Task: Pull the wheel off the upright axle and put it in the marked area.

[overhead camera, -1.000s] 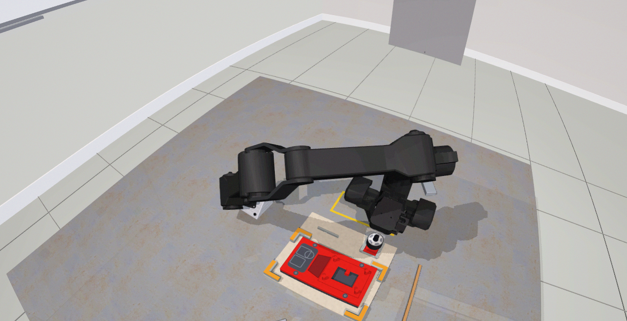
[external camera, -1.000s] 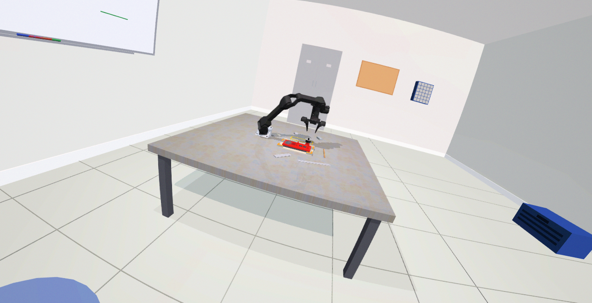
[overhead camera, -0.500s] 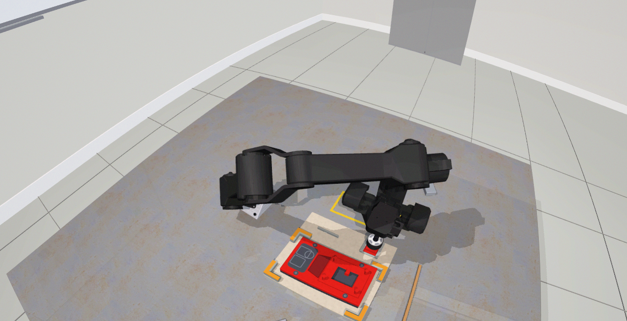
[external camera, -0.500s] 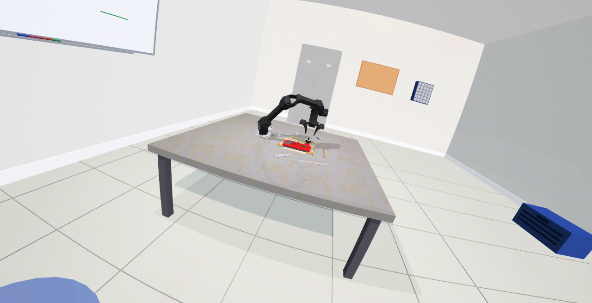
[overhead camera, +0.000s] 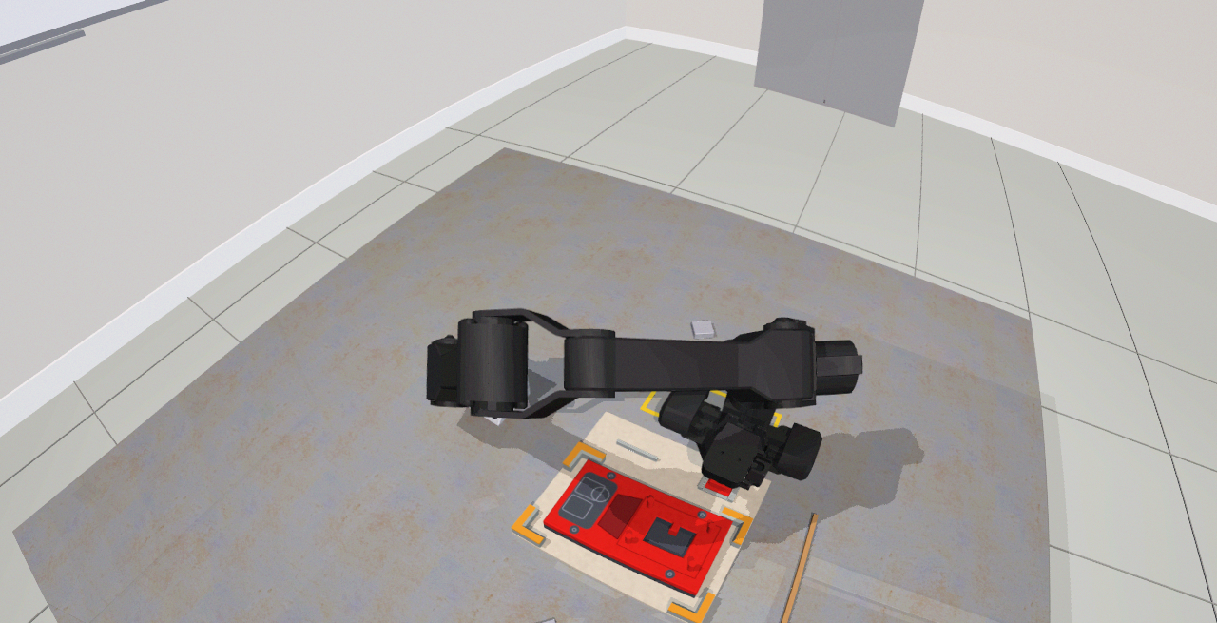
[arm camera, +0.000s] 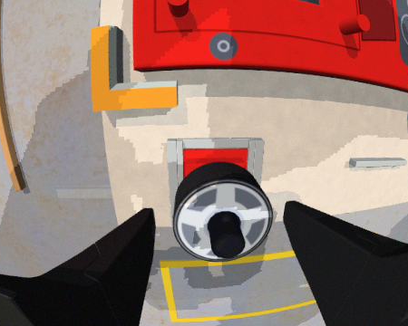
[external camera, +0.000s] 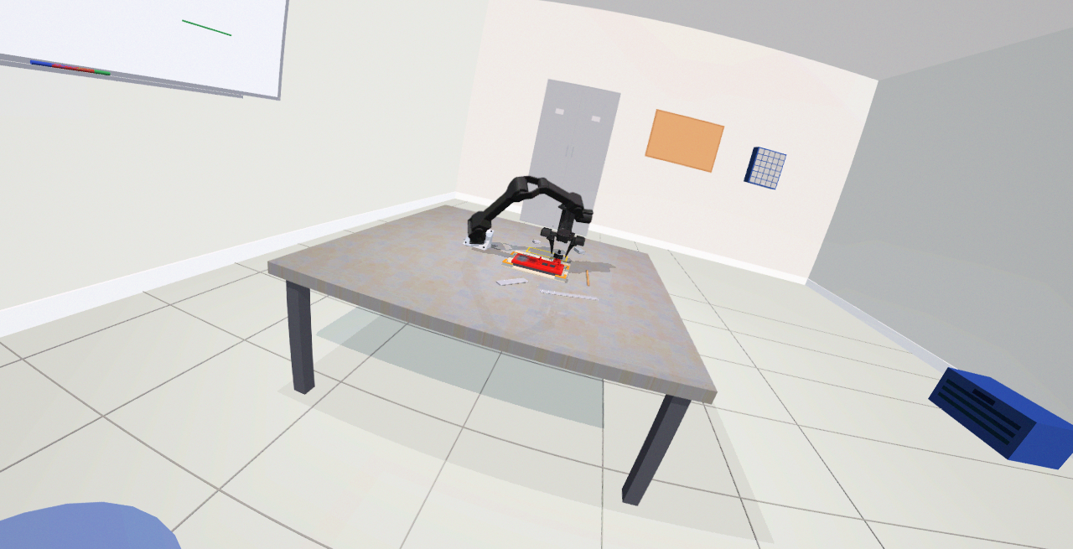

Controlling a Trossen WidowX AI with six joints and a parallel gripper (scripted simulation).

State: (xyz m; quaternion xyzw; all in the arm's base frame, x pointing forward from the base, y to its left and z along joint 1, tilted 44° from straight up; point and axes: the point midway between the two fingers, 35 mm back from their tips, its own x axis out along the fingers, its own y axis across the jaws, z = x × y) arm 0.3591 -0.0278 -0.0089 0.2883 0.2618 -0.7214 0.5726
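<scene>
The black axle lies right at my gripper tip. Round my gripper tip: grey block 270 mm to the left, 120 mm ahead, 30 mm below; wheel right at my gripper tip; thin orange rod 130 mm ahead, 100 mm to the right, 30 mm below.
</scene>
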